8 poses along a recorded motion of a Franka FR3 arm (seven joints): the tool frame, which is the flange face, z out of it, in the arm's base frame.
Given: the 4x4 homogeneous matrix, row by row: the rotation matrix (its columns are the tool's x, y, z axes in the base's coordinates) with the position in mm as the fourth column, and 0 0 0 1 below. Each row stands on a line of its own.
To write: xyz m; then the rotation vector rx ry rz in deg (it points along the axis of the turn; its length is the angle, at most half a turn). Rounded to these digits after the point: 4 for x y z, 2 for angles.
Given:
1:
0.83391 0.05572 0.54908 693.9
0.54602 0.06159 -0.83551 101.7
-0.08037 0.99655 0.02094 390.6
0 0 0 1
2:
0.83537 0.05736 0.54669 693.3
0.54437 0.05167 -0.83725 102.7
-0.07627 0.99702 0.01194 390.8
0 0 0 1
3:
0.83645 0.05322 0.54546 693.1
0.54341 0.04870 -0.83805 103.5
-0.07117 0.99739 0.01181 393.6
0 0 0 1
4:
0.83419 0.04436 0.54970 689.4
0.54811 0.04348 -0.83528 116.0
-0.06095 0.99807 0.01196 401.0
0 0 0 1
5:
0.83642 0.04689 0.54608 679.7
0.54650 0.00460 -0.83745 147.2
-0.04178 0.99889 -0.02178 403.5
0 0 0 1
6:
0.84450 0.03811 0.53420 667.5
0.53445 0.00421 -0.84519 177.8
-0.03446 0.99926 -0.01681 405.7
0 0 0 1
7:
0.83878 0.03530 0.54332 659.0
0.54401 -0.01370 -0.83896 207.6
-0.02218 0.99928 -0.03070 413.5
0 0 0 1
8:
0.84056 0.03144 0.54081 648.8
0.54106 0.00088 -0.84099 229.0
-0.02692 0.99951 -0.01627 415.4
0 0 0 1
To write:
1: 0.6939 0.1017 0.3906 84.71 29.10 22.67
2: 0.6933 0.1027 0.3908 85.31 28.97 22.65
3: 0.6931 0.1035 0.3936 85.42 28.70 22.81
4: 0.6894 0.1160 0.4010 85.53 28.49 23.50
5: 0.6797 0.1472 0.4035 87.76 28.09 23.88
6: 0.6675 0.1778 0.4057 87.76 27.06 23.62
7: 0.6590 0.2076 0.4135 88.61 27.26 24.52
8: 0.6488 0.2290 0.4154 87.77 27.08 24.30
